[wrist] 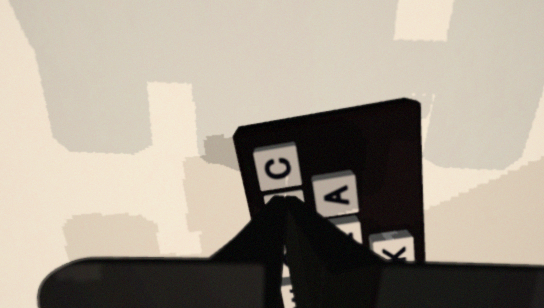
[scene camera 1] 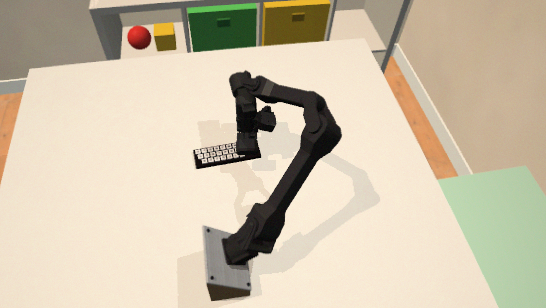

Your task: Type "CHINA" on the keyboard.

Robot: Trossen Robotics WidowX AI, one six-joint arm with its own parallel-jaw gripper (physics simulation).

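Frame: origin at the arm's base, x ahead, y left, z up, level; metres.
Seen in the pictures: gripper, fingertip midpoint: point(wrist: 283, 206); arm's base, origin of the base link: point(scene camera 1: 233, 252).
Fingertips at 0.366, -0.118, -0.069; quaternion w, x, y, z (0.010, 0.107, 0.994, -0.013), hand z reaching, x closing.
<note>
Offsets run from my fingertips to a thing's top centre, as dx, dy, dz. Level surfaces: height alone.
The black keyboard {-0.019, +0.069, +0.005} point(scene camera 1: 199, 163) point(wrist: 390, 150) with white letter keys lies on the table, turned slightly. In the wrist view the C key {-0.001, -0.018, +0.005} point(wrist: 278, 167) is at the end of one row, the A key {-0.020, -0.003, +0.005} point(wrist: 336, 194) at the end of the middle row and the K key {-0.039, +0.026, +0.005} point(wrist: 393, 248) at the end of the third row. My gripper point(wrist: 283, 206) is shut and empty, pointing down over the keyboard's right part. Its tips overlap the key beside C and hide most of that key's letter. Whether the tips touch a key I cannot tell. In the scene view the gripper hides several right-hand keys.
The arm's grey base plate point(scene camera 1: 220, 260) stands on the table {dz -0.011} point(scene camera 1: 100, 210), nearer the front than the keyboard. Behind the table, a shelf unit holds a red ball point(scene camera 1: 139, 37), a yellow block point(scene camera 1: 164, 37), a green bin point(scene camera 1: 222, 35) and a yellow bin point(scene camera 1: 296, 31).
</note>
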